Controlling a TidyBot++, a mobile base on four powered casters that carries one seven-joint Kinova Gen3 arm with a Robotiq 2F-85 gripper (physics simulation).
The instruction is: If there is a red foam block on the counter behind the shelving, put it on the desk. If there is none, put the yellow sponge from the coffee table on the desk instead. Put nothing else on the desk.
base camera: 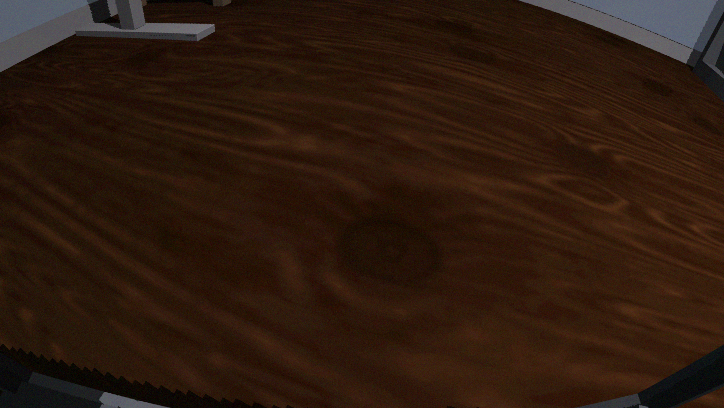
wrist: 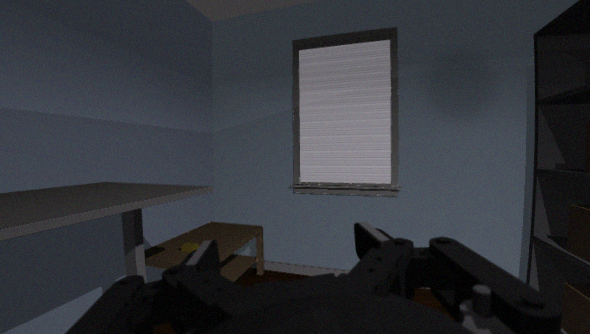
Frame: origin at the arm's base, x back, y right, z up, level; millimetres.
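Seen in the pictures: gripper, fingertip midpoint: (wrist: 288, 246).
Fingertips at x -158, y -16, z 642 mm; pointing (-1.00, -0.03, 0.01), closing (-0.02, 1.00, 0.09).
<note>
A point is followed by its place in that frame.
My gripper (wrist: 288, 246) @[y -16, x -158, z 643 mm] is open and empty, its fingers wide apart in the lower part of the wrist view. A yellow sponge (wrist: 190, 247) @[y -626, x -1661, z 91 mm] lies on the wooden coffee table (wrist: 230, 232) @[y -445, x -2104, z 54 mm], low at the left and well beyond my fingers; my left finger stands close to it in the picture. The desk (wrist: 105, 199) @[y -626, x -865, z 553 mm] has a grey top that reaches in from the left edge, nearer than the coffee table. In the base camera view a foot of the desk (base camera: 151, 31) @[y -624, x -1133, z -372 mm] stands at the upper left. The counter and a red foam block do not show in either view.
Dark shelving (wrist: 534, 150) @[y 1700, x -1501, z 718 mm] with brown boxes (wrist: 580, 232) @[y 1577, x -1105, z 274 mm] stands at the right. A window (wrist: 345, 115) @[y 529, x -2096, z 1022 mm] is in the blue far wall. A small dark thing (wrist: 154, 251) @[y -885, x -1689, z 53 mm] lies by the sponge. Brown wooden floor (base camera: 385, 152) @[y 57, x -556, z -396 mm] runs to white baseboards.
</note>
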